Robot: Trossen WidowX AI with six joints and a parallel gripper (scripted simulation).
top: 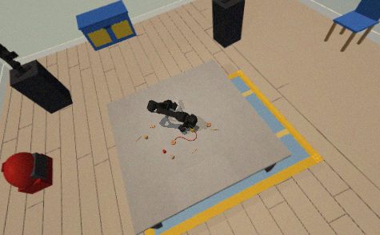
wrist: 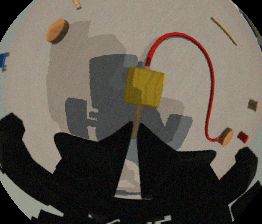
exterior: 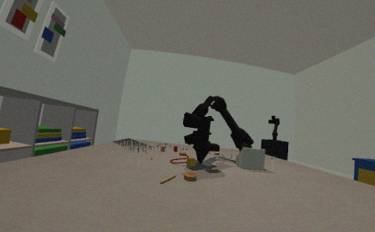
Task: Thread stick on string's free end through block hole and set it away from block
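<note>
The yellow wooden block lies 4 cm ahead of my gripper tip, 1 cm to the left of it and 1 cm above it. From my gripper tip the other things lie so: small red piece 30 cm to the right, 9 cm ahead, 1 cm above.
</note>
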